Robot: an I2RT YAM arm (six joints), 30 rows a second.
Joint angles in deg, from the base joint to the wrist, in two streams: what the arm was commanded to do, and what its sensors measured. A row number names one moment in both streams.
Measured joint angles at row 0: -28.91 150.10 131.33 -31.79 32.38 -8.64
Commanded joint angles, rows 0 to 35: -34.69 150.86 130.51 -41.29 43.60 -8.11; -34.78 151.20 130.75 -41.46 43.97 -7.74; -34.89 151.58 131.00 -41.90 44.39 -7.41; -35.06 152.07 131.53 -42.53 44.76 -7.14; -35.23 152.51 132.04 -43.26 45.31 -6.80; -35.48 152.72 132.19 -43.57 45.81 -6.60; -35.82 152.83 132.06 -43.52 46.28 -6.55; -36.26 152.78 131.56 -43.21 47.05 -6.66; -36.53 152.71 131.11 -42.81 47.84 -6.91; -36.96 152.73 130.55 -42.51 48.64 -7.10; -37.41 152.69 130.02 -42.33 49.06 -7.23; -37.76 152.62 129.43 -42.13 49.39 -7.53; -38.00 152.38 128.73 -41.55 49.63 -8.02; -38.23 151.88 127.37 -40.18 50.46 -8.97; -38.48 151.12 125.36 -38.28 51.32 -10.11; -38.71 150.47 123.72 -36.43 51.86 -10.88; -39.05 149.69 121.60 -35.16 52.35 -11.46; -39.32 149.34 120.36 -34.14 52.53 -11.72; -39.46 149.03 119.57 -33.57 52.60 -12.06; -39.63 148.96 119.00 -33.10 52.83 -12.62; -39.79 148.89 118.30 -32.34 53.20 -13.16; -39.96 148.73 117.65 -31.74 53.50 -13.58; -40.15 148.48 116.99 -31.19 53.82 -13.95; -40.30 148.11 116.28 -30.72 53.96 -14.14; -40.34 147.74 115.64 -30.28 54.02 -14.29; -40.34 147.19 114.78 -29.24 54.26 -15.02; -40.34 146.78 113.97 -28.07 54.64 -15.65; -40.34 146.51 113.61 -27.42 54.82 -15.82; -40.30 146.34 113.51 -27.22 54.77 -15.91; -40.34 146.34 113.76 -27.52 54.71 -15.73; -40.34 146.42 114.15 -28.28 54.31 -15.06; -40.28 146.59 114.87 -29.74 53.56 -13.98; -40.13 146.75 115.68 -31.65 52.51 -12.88; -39.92 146.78 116.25 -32.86 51.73 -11.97; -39.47 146.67 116.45 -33.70 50.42 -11.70; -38.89 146.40 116.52 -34.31 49.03 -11.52
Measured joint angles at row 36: -28.91 145.18 118.34 -15.62 29.78 -10.74
